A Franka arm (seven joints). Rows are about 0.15 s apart.
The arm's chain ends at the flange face. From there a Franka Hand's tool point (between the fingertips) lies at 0.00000 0.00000 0.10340 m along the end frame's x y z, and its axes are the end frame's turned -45 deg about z.
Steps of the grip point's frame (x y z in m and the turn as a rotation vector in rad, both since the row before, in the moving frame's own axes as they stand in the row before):
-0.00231, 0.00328, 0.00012, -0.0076, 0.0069, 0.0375
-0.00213, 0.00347, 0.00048, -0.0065, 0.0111, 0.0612
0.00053, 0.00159, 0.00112, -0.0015, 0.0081, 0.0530
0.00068, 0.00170, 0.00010, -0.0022, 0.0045, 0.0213
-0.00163, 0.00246, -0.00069, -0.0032, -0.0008, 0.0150
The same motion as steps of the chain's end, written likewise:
-0.00037, 0.00388, 0.00013, -0.0005, 0.0103, 0.0375
-0.00035, 0.00426, 0.00049, 0.0033, 0.0124, 0.0612
0.00078, 0.00121, 0.00112, 0.0047, 0.0068, 0.0530
0.00119, 0.00088, 0.00010, 0.0016, 0.0047, 0.0213
0.00041, 0.00260, -0.00069, -0.0028, 0.0017, 0.0150

